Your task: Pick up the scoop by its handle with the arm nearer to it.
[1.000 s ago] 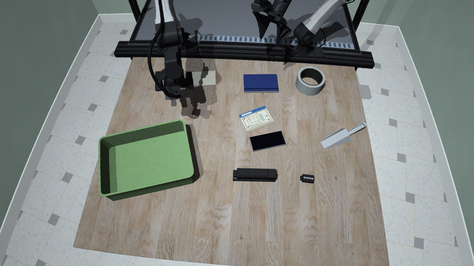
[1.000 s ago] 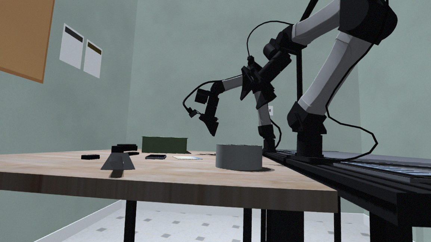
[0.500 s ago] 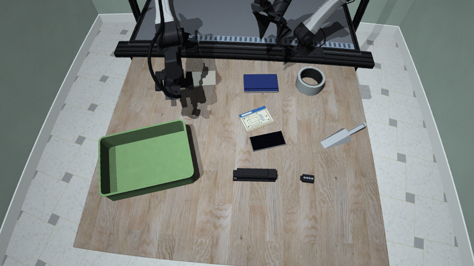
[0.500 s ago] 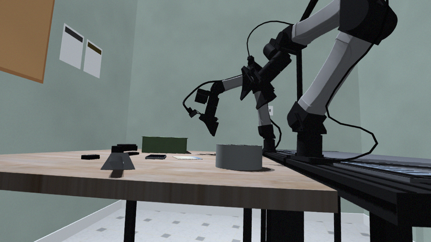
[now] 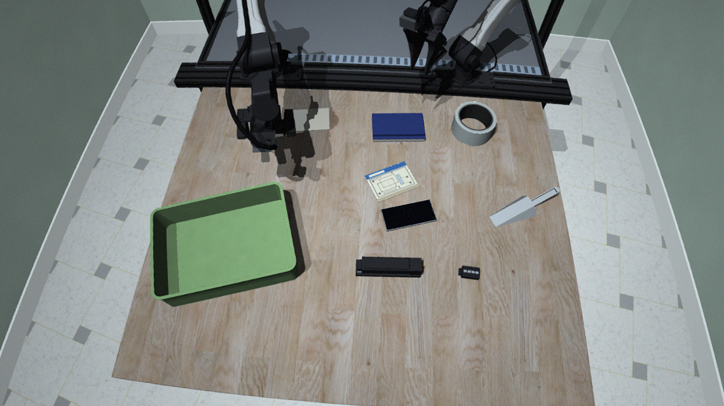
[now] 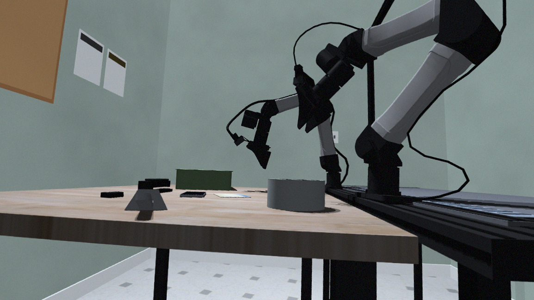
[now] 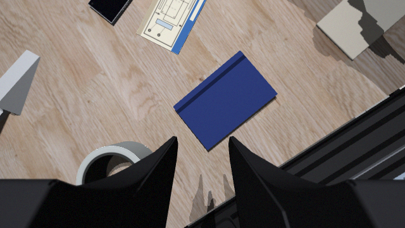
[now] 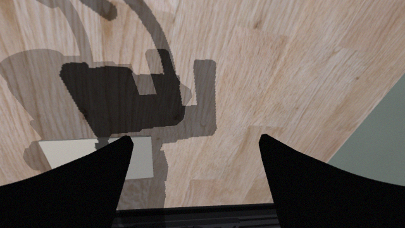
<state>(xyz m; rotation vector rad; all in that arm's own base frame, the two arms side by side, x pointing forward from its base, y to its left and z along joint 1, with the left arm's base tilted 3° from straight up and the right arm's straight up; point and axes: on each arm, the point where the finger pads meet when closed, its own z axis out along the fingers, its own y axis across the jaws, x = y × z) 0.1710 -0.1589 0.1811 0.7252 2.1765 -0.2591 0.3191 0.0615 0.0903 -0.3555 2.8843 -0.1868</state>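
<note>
Right now my left hand is 300 mm to the right of the grey scoop, 280 mm short of it and 190 mm above it. The rest, counted from my left hand: patterned card (220 mm ahead, 210 mm below, 60 mm to the right); then blue notebook (200 mm below, 40 mm to the right, 30 mm ahead); then grey tape roll (180 mm to the left, 180 mm below, 20 mm ahead).
</note>
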